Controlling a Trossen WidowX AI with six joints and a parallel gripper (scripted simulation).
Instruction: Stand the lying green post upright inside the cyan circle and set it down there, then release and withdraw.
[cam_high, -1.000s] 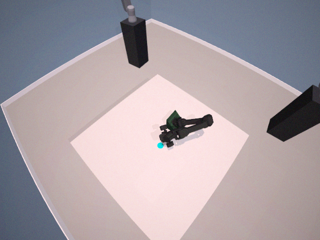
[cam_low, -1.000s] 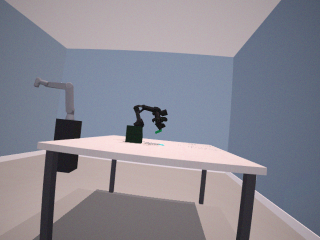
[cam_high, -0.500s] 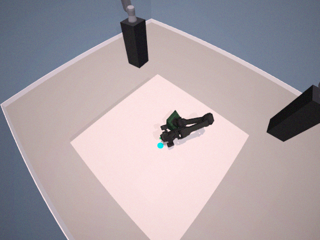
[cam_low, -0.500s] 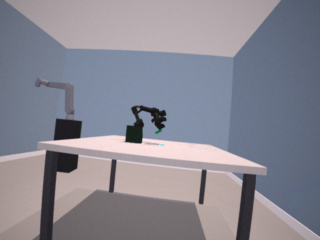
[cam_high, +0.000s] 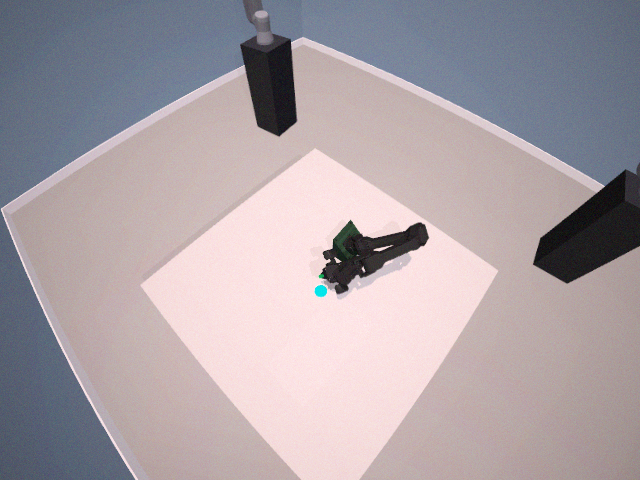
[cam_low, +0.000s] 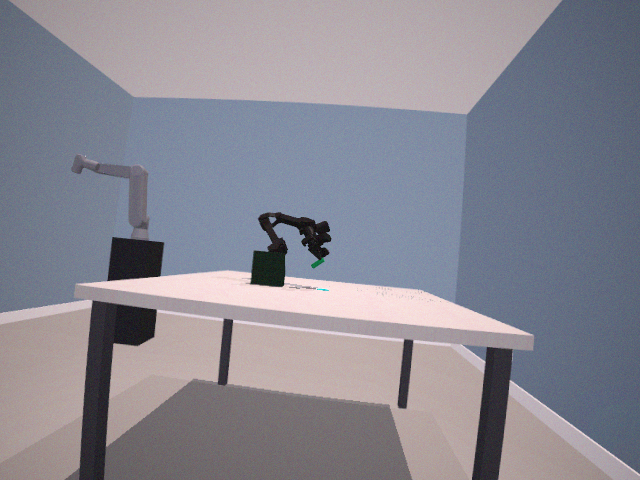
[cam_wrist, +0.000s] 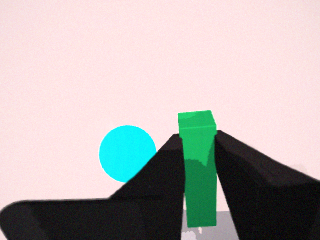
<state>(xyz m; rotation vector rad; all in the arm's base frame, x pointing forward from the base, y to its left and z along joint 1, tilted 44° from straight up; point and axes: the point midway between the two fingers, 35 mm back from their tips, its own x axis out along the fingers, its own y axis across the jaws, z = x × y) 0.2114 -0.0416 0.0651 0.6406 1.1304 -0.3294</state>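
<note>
Now: the green post 20 mm behind my gripper tip and 10 mm below it. Round my gripper tip: cyan circle 140 mm below, 20 mm ahead, 10 mm to the left.
</note>
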